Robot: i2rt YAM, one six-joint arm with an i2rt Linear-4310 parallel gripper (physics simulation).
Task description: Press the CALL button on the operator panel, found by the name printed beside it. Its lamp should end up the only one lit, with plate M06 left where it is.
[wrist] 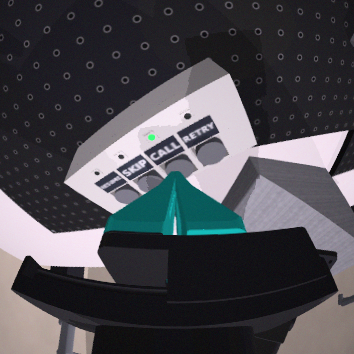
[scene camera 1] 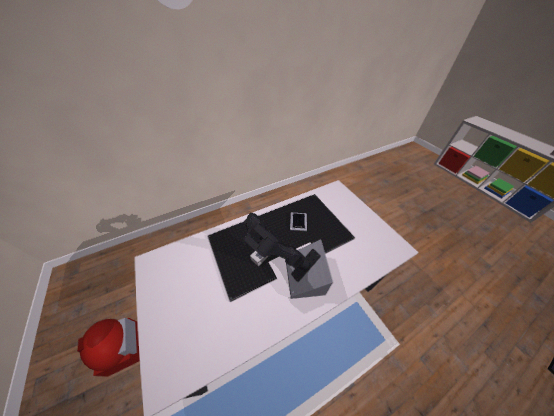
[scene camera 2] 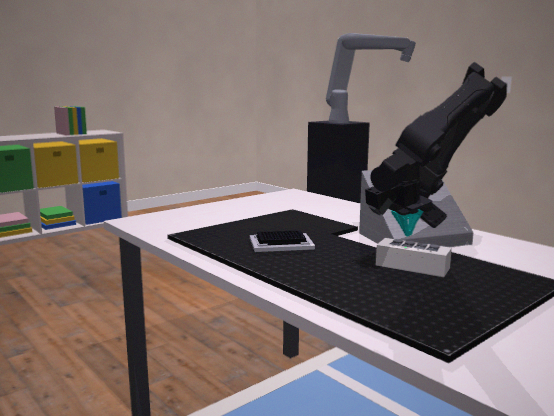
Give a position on a white operator panel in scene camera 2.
414, 258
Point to a white operator panel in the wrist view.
200, 102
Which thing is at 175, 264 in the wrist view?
The gripper.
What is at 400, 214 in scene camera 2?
The gripper.
